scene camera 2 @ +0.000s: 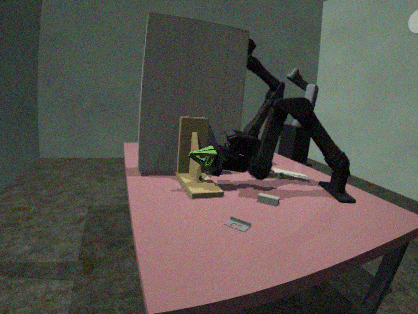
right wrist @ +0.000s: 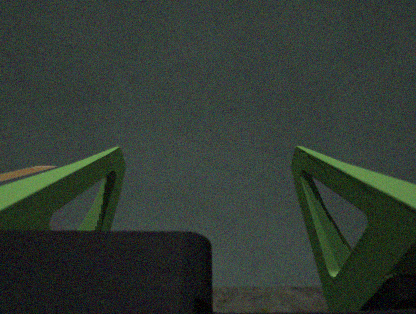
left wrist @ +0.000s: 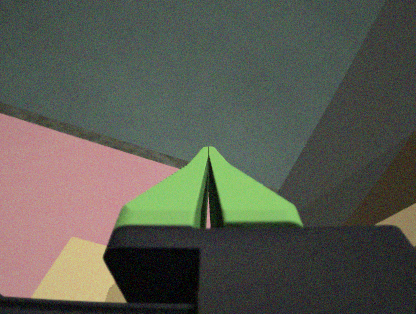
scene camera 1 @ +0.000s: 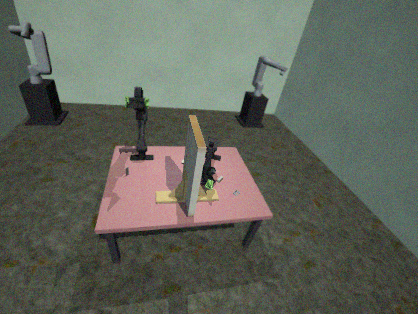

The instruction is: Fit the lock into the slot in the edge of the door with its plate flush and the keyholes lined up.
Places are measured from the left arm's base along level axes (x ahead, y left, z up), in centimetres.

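Pixels of known places: left gripper, between the fingertips: (scene camera 2: 189, 154) (left wrist: 208, 156) (scene camera 1: 211, 189); right gripper, between the fingertips: (right wrist: 208, 156) (scene camera 1: 136, 101); left arm's base, origin of its link: (scene camera 2: 335, 192); right arm's base, origin of its link: (scene camera 1: 142, 157).
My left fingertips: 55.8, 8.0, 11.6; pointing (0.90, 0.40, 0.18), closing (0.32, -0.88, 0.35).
Observation:
For each thing: its top centre in the pictures, then the offset to it from my left fingertips, as dx, dy, dz. Level surfaces: height alone.
- tall grey door, centre of its top: (scene camera 2: 200, 22) (scene camera 1: 196, 129) +1.5, -16.4, +45.4
- grey block, centre of its top: (scene camera 2: 269, 196) (scene camera 1: 220, 178) -25.1, +5.0, -9.4
- cutout, centre of its top: (scene camera 2: 237, 222) (scene camera 1: 237, 192) -14.2, +20.3, -10.6
- long white piece, centre of its top: (scene camera 2: 291, 171) -42.3, -25.4, -9.3
- small dark piece, centre of its top: (scene camera 1: 126, 167) -5.9, -67.5, -4.0
- pink table, height of its surface: dz -11.6
The tall grey door (scene camera 1: 196, 175) (scene camera 2: 195, 75) stands upright in a wooden stand (scene camera 1: 165, 197) (scene camera 2: 209, 192). A grey block (scene camera 1: 220, 179) (scene camera 2: 268, 200) and a thin grey plate with a bent edge and a cutout (scene camera 1: 236, 192) (scene camera 2: 235, 225) lie on the table; I cannot tell which piece is the lock. The slot and keyholes cannot be made out. My left gripper (scene camera 2: 190, 154) (left wrist: 208, 156) is shut and empty, its tips together beside the door and above the stand's base. My right gripper (scene camera 1: 137, 102) (right wrist: 208, 156) is open and empty, raised high at the back left in scene camera 1.
A long white piece (scene camera 2: 295, 175) lies near the left arm's base. A small dark piece (scene camera 1: 127, 171) lies on the pink table (scene camera 1: 145, 215) (scene camera 2: 200, 270), left of the door in scene camera 1. Two grey arms on black pedestals (scene camera 1: 42, 102) (scene camera 1: 253, 110) stand beyond the table.

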